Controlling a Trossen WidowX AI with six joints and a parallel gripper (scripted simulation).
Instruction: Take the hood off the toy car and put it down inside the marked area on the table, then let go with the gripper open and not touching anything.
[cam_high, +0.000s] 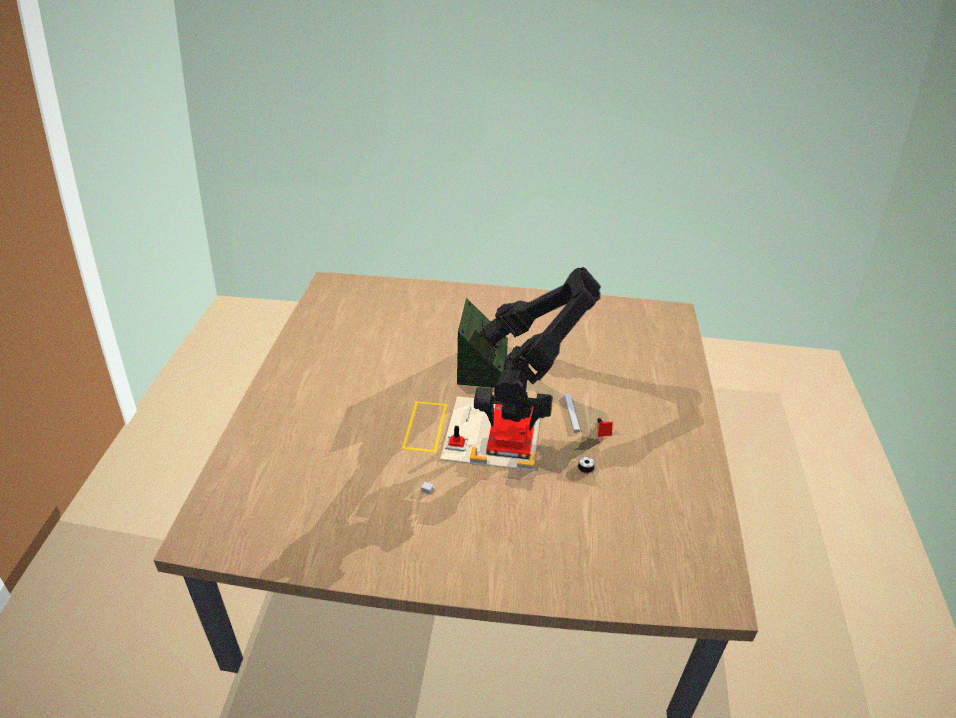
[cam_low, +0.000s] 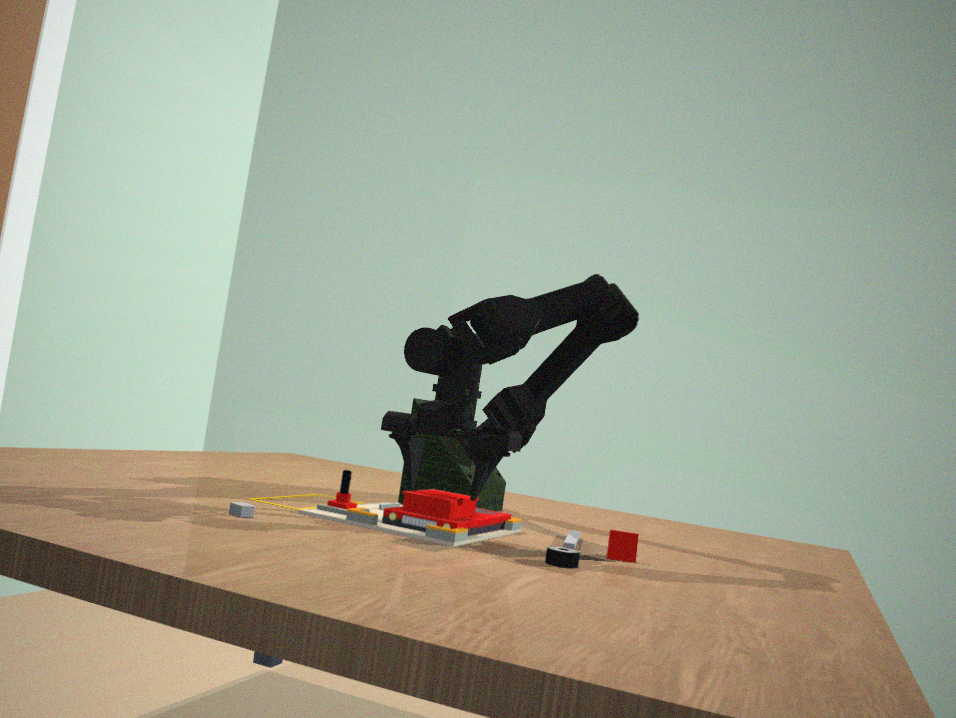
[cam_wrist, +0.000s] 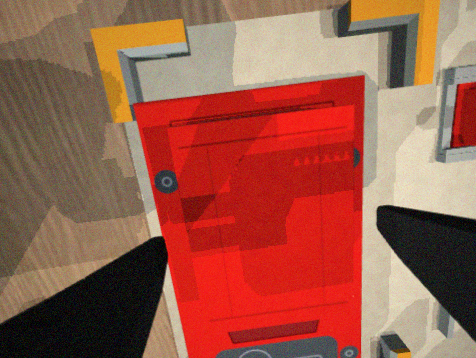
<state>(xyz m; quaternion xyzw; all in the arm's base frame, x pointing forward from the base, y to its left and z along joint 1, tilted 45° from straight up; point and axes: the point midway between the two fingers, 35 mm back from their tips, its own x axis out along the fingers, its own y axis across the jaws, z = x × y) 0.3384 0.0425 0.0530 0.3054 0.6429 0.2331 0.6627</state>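
The red hood lies 10 mm below my gripper tip. From my gripper tip the other things lie so: small grey block 190 mm to the right, 180 mm ahead, 40 mm below; then black wheel 190 mm to the left, 70 mm ahead, 40 mm below; then grey bar 160 mm to the left, 130 mm behind, 50 mm below.
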